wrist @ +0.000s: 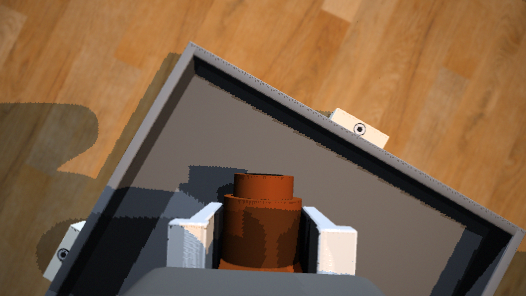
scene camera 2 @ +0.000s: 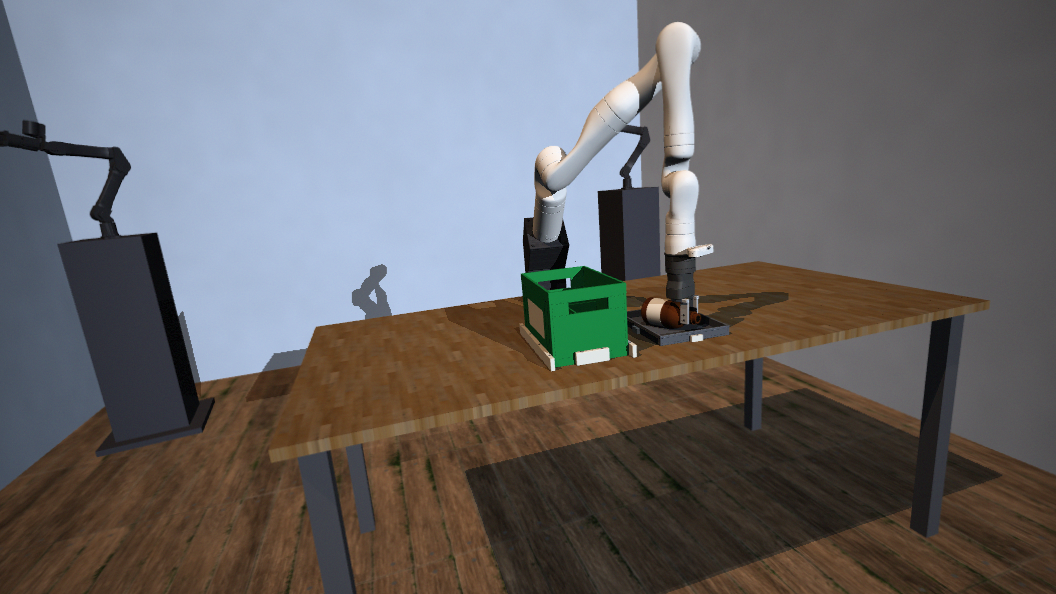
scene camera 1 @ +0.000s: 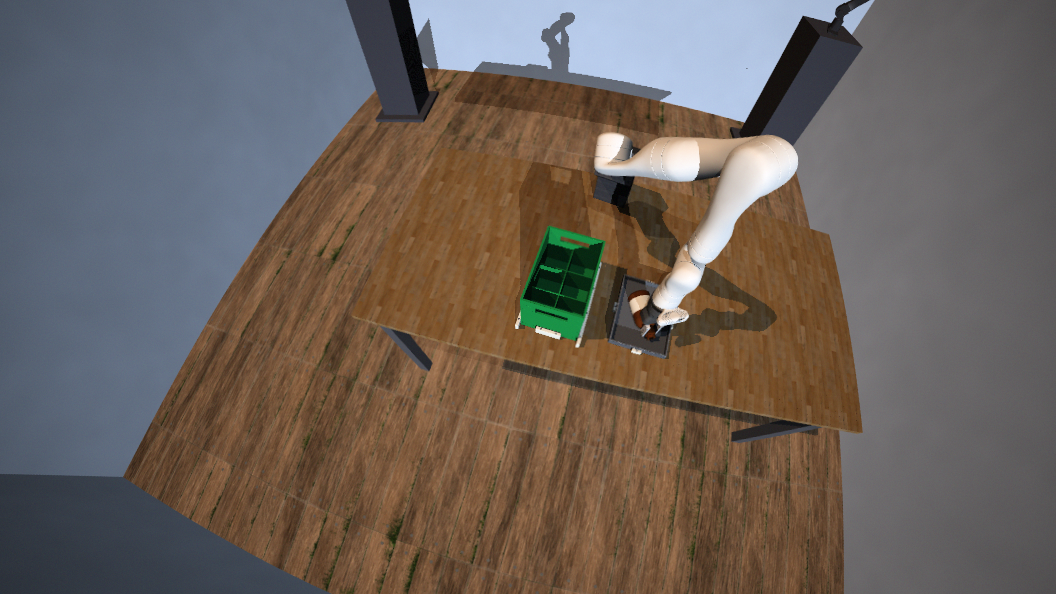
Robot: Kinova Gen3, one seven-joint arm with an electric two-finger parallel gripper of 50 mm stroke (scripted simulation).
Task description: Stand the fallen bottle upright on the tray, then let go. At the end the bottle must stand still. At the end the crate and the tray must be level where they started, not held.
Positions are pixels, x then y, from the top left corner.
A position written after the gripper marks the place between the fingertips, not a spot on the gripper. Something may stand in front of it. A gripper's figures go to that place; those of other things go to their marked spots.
Scene:
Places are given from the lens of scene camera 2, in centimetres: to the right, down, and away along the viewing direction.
gripper (scene camera 2: 689,321): 42, 6, 129
brown bottle (scene camera 2: 662,312): 35, 4, 131
green crate (scene camera 2: 592,313): 15, 4, 113
The marked spots on the brown bottle and the green crate are 28 cm apart.

